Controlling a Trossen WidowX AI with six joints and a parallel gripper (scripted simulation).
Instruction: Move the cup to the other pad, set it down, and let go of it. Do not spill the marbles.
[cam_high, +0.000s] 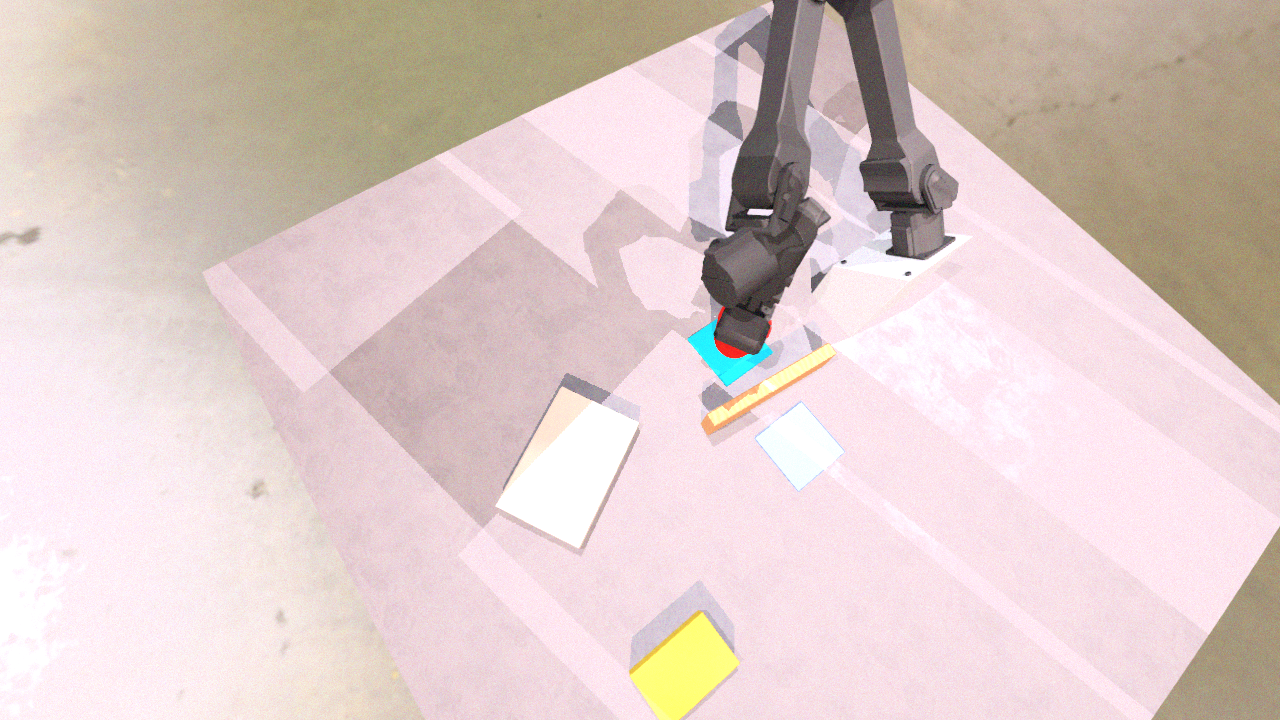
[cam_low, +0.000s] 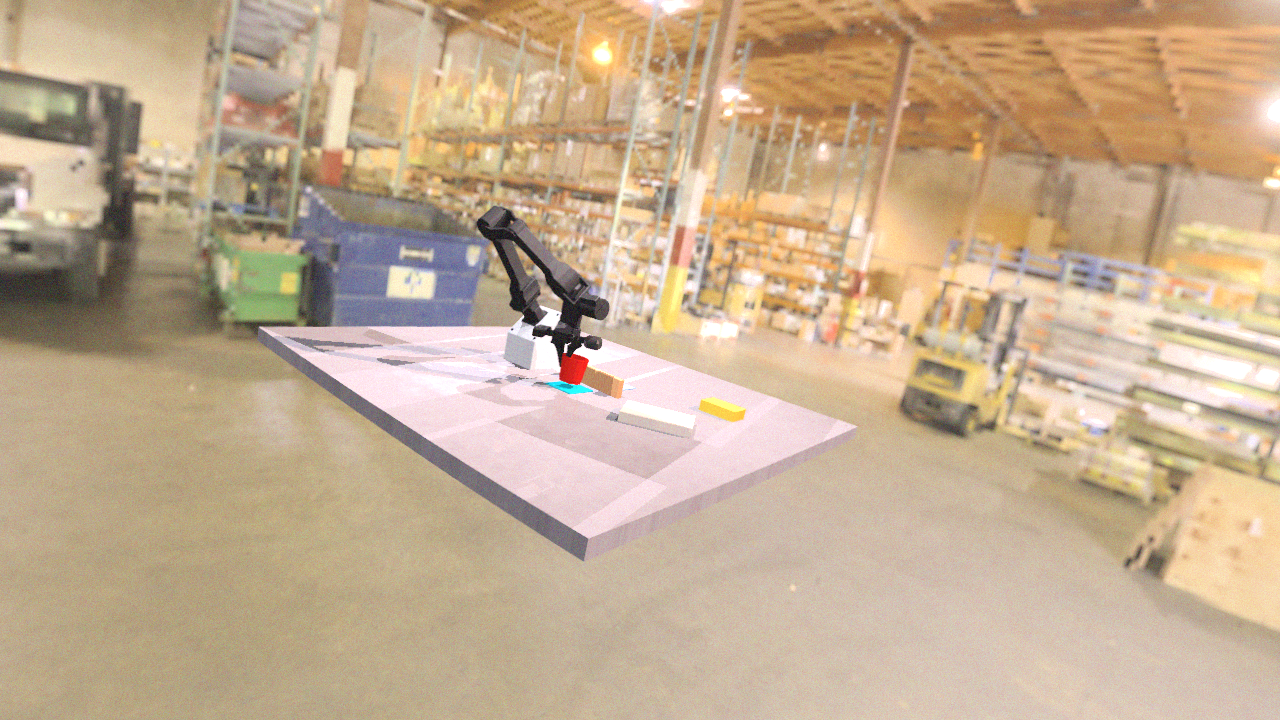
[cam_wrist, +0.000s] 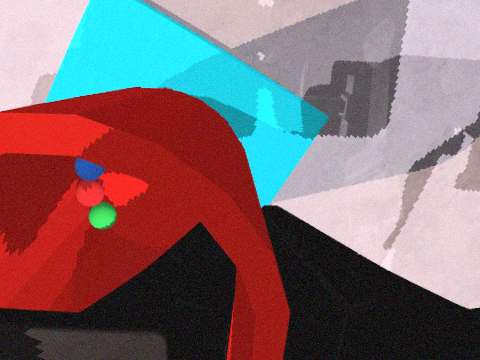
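Now: gripper tip 6 cm above the cyan pad, 3 cm short of it and 2 cm to the right of it. From my gripper tip the other things lie so: red cup (3 cm ahead, 1 cm to the left); then wooden block (10 cm to the left, 4 cm below, 3 cm ahead); then light blue pad (19 cm to the left, 6 cm below, 4 cm ahead).
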